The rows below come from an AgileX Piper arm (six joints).
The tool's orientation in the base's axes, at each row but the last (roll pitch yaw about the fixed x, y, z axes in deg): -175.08, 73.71, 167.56; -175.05, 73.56, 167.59; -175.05, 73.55, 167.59; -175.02, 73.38, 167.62; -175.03, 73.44, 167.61; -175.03, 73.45, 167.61; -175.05, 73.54, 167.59; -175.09, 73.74, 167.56; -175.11, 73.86, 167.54; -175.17, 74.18, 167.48; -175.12, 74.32, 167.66; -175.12, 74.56, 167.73
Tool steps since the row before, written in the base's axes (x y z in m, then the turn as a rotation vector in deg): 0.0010, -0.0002, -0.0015, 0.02, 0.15, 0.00; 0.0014, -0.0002, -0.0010, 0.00, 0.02, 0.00; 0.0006, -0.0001, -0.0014, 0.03, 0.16, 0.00; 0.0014, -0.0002, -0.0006, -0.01, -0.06, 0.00; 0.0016, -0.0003, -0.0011, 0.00, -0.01, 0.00; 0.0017, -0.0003, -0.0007, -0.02, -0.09, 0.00; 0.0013, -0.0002, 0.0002, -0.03, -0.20, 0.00; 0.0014, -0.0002, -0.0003, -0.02, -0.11, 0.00; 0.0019, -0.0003, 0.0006, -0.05, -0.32, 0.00; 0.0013, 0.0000, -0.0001, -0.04, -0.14, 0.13; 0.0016, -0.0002, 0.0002, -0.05, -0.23, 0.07; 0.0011, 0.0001, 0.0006, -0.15, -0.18, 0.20
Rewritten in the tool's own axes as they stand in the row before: 0.0012, 0.0001, 0.0014, 0.00, 0.15, -0.03; 0.0006, 0.0002, 0.0016, 0.00, 0.02, -0.01; 0.0012, 0.0001, 0.0010, 0.00, 0.16, -0.02; 0.0002, 0.0002, 0.0015, 0.00, -0.06, 0.01; 0.0006, 0.0002, 0.0019, 0.00, -0.01, 0.00; 0.0002, 0.0002, 0.0018, 0.00, -0.09, 0.01; -0.0006, 0.0002, 0.0012, 0.00, -0.20, 0.03; -0.0001, 0.0002, 0.0014, 0.00, -0.11, 0.01; -0.0011, 0.0003, 0.0017, -0.01, -0.32, 0.05; -0.0002, 0.0004, 0.0012, -0.12, -0.15, -0.03; -0.0006, 0.0003, 0.0015, -0.07, -0.24, 0.00; -0.0009, 0.0004, 0.0008, -0.16, -0.22, -0.14
